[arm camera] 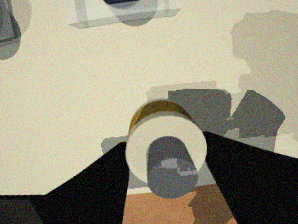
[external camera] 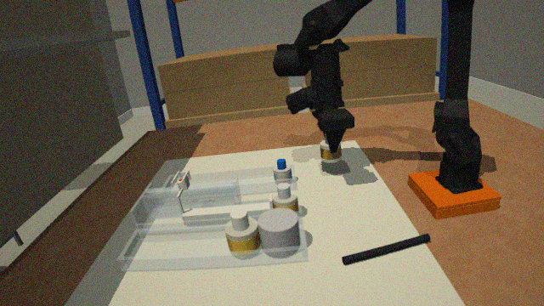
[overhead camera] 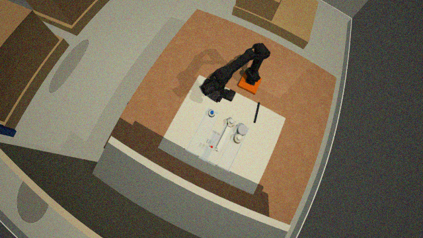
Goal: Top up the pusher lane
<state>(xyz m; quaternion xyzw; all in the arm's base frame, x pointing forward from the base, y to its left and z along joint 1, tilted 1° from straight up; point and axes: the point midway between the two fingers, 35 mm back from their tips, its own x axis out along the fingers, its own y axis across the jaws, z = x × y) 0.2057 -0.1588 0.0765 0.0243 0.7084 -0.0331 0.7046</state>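
Right now my gripper tip is 140 mm short of the wide grey cylinder, 210 mm to the right of it and 30 mm above it. The rest, counted from my gripper tip: black rod: 10 mm behind, 270 mm to the left, 50 mm below; then pusher plate: 230 mm ahead, 90 mm to the left, 10 mm below; then yellow-banded jar: 190 mm ahead, 210 mm to the left, 20 mm below.
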